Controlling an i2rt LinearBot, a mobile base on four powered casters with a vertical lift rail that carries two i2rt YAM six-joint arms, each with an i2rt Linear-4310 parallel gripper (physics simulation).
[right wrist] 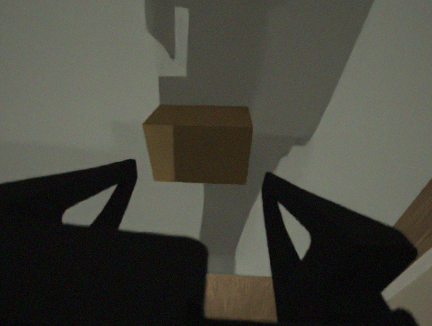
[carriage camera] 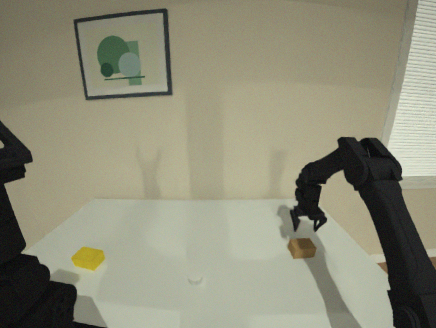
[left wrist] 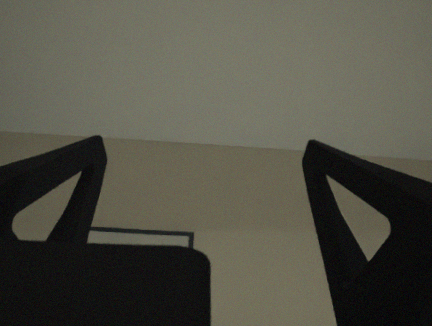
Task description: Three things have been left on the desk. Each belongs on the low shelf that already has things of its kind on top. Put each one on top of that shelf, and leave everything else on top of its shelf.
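Places are measured from the left arm's base along level axes (x ahead, y left, z up), in metres.
Pixels of known places: left gripper, between the fingertips: (left wrist: 205,148); right gripper, between the fingertips: (right wrist: 200,174) (carriage camera: 304,231).
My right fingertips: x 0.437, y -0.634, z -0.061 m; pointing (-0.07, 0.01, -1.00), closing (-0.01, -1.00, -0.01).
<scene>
Behind a point stands the place of what it marks.
A brown block (carriage camera: 302,248) {z -0.110, x 0.391, y -0.615 m} (right wrist: 200,150) {z -0.110, x 0.425, y -0.629 m} lies on the white desk (carriage camera: 150,230) {z -0.160, x 0.531, y 0.073 m} (right wrist: 75,90) {z -0.160, x 0.452, y -0.493 m}, at the right in the carriage view. My right gripper (carriage camera: 306,229) {z -0.061, x 0.437, y -0.634 m} (right wrist: 200,174) {z -0.061, x 0.437, y -0.634 m} is open and empty, pointing down above the desk near the block; in the right wrist view the block shows just beyond the gap between its fingertips. A yellow block (carriage camera: 88,258) {z -0.115, x 0.295, y 0.222 m} lies at the left of the desk. A small white object (carriage camera: 195,280) {z -0.138, x 0.267, y -0.206 m} lies near the middle of the desk; its shape is hard to tell. My left gripper (left wrist: 205,148) {z 0.443, x 0.019, y -0.001 m} is open and empty, facing the wall. The low shelves do not show.
My left arm (carriage camera: 30,280) {z 0.201, x 0.001, y -0.039 m} stands at the left edge of the carriage view. A framed picture (carriage camera: 145,92) {z 0.517, x 0.869, y 0.162 m} hangs on the wall behind the desk. A window blind (carriage camera: 420,100) {z 0.503, x 0.937, y -1.563 m} is at the far right. Wooden floor (right wrist: 240,295) {z -0.880, x -1.802, y -1.046 m} shows past the desk edge.
</scene>
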